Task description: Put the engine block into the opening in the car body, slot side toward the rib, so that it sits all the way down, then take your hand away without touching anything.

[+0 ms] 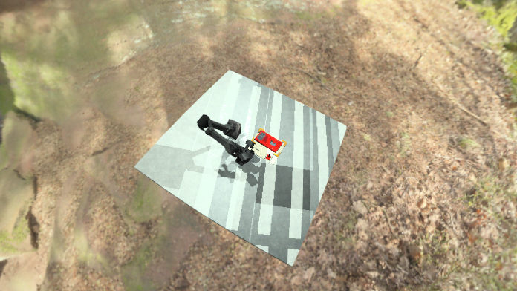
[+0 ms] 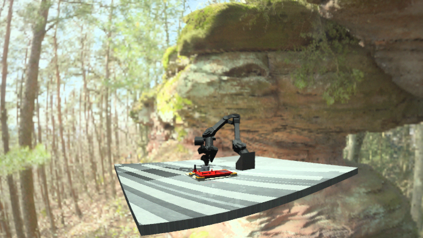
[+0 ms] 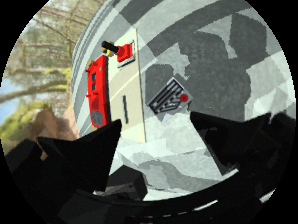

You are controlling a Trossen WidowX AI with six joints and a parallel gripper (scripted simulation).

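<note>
The grey engine block lies 2 cm ahead of my gripper tip, 1 cm to the right of it and 3 cm below it.
</note>
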